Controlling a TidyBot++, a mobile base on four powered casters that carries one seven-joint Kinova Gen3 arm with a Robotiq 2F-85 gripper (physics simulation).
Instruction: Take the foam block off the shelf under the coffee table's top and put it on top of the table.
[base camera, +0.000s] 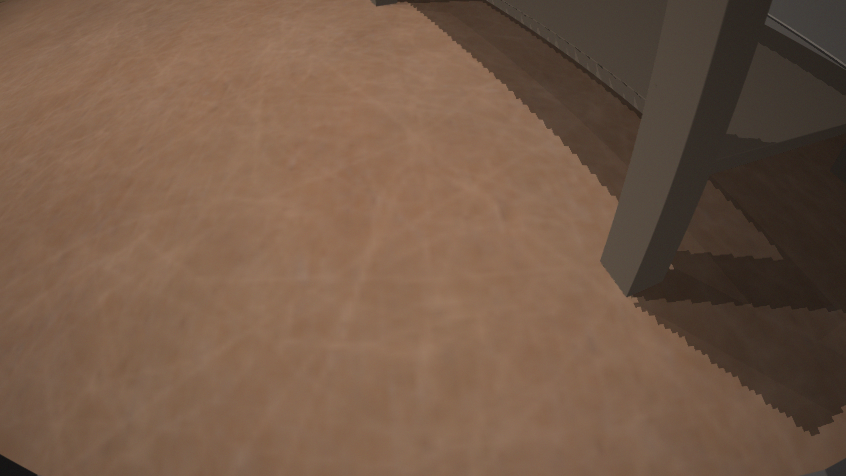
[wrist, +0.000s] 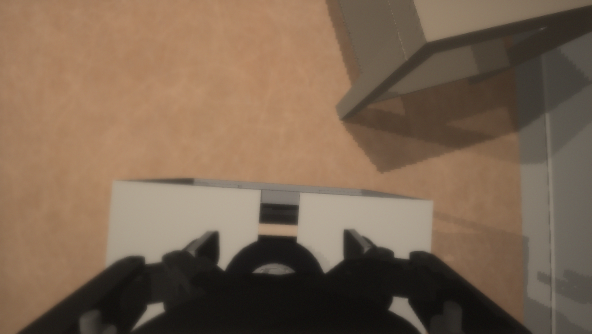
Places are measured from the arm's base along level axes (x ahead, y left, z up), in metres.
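Pixels of known places: gripper, fingertip midpoint: (wrist: 281, 244).
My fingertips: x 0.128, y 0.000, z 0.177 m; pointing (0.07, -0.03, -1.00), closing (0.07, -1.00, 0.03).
Observation:
Behind a point stands the place of what it marks.
The foam block does not show in the base view or the wrist view. A grey piece of furniture with a straight square leg (base camera: 668, 148) {x 0.383, y -0.178, z -0.236 m} (wrist: 380, 50) {x 0.536, y -0.249, z -0.247 m} stands at the right of the base view and the upper right of the wrist view. Part of it shows, and I cannot tell whether it is the coffee table. My gripper (wrist: 281, 244) {x 0.128, y 0.000, z 0.177 m} is open with nothing between its fingers. It hangs over the robot's own pale base top (wrist: 185, 215), apart from the furniture.
Brown floor (base camera: 354, 236) {x 0.454, y 0.073, z -0.397 m} (wrist: 200, 100) {x 0.397, y 0.272, z -0.397 m} stretches ahead and to the left of the leg. Dark shadows lie on the floor under and beside the furniture. A grey wall (wrist: 570, 200) {x 0.157, y -0.889, z -0.261 m} with a pale baseboard line runs along the right edge of the wrist view.

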